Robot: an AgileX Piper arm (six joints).
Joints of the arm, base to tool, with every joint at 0 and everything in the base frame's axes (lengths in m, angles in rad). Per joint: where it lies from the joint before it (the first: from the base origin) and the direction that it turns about. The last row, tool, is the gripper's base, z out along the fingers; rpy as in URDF.
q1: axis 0 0 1 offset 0 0 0.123
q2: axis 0 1 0 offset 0 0 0
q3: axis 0 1 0 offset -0.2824 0 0.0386
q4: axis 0.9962 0 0.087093 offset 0.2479 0 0.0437
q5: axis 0 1 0 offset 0 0 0
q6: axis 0.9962 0 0.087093 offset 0.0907 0 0.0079
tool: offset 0 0 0 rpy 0 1.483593 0
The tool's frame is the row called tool.
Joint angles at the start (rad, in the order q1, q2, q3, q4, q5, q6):
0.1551 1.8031 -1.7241 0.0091 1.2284 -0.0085
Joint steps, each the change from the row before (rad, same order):
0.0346 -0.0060 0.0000 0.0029 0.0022 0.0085
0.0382 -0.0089 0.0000 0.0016 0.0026 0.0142
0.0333 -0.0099 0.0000 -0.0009 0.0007 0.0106
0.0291 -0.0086 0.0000 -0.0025 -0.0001 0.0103
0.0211 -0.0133 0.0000 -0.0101 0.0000 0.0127
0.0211 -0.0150 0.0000 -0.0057 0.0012 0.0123
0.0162 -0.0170 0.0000 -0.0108 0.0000 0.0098
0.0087 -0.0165 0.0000 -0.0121 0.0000 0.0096
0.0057 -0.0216 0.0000 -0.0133 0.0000 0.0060
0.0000 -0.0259 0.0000 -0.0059 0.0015 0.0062
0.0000 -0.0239 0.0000 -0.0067 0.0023 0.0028
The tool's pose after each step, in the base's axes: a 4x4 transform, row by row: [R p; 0 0 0 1], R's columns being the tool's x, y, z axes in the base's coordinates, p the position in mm. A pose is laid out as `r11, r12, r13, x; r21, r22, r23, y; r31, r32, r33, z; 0, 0, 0, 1`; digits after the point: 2 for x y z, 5 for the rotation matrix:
-0.92179, -0.18872, 0.33867, 375.91; -0.17291, 0.98196, 0.07655, 73.23; -0.34700, 0.01200, -0.93779, 329.65; 0, 0, 0, 1
-0.91560, -0.21324, 0.34090, 370.79; -0.19315, 0.97682, 0.09224, 87.20; -0.35267, 0.01861, -0.93556, 332.97; 0, 0, 0, 1
-0.90796, -0.23618, 0.34616, 365.61; -0.21269, 0.97147, 0.10494, 98.86; -0.36107, 0.02165, -0.93229, 336.71; 0, 0, 0, 1
-0.90078, -0.25518, 0.35140, 360.88; -0.22896, 0.96662, 0.11502, 108.72; -0.36902, 0.02316, -0.92913, 339.96; 0, 0, 0, 1
-0.89338, -0.26401, 0.36355, 355.99; -0.23732, 0.96435, 0.11711, 114.59; -0.38150, 0.01835, -0.92419, 344.95; 0, 0, 0, 1
-0.88592, -0.27331, 0.37477, 350.37; -0.24433, 0.96175, 0.12382, 120.48; -0.39428, 0.01813, -0.91881, 350.49; 0, 0, 0, 1
-0.87694, -0.27973, 0.39082, 345.01; -0.25025, 0.96000, 0.12561, 123.93; -0.41032, 0.01235, -0.91186, 356.76; 0, 0, 0, 1
-0.86951, -0.27877, 0.40772, 340.62; -0.24996, 0.96034, 0.12354, 124.58; -0.42599, 0.00550, -0.90471, 362.80; 0, 0, 0, 1
-0.85929, -0.27763, 0.42959, 335.38; -0.24989, 0.96068, 0.12102, 123.58; -0.44630, -0.00336, -0.89488, 370.62; 0, 0, 0, 1
-0.84983, -0.27139, 0.45182, 329.34; -0.24171, 0.96246, 0.12348, 120.74; -0.46837, -0.00427, -0.88352, 379.75; 0, 0, 0, 1
-0.84009, -0.26773, 0.47176, 323.54; -0.23727, 0.96346, 0.12426, 117.92; -0.48780, -0.00755, -0.87293, 387.99; 0, 0, 0, 1

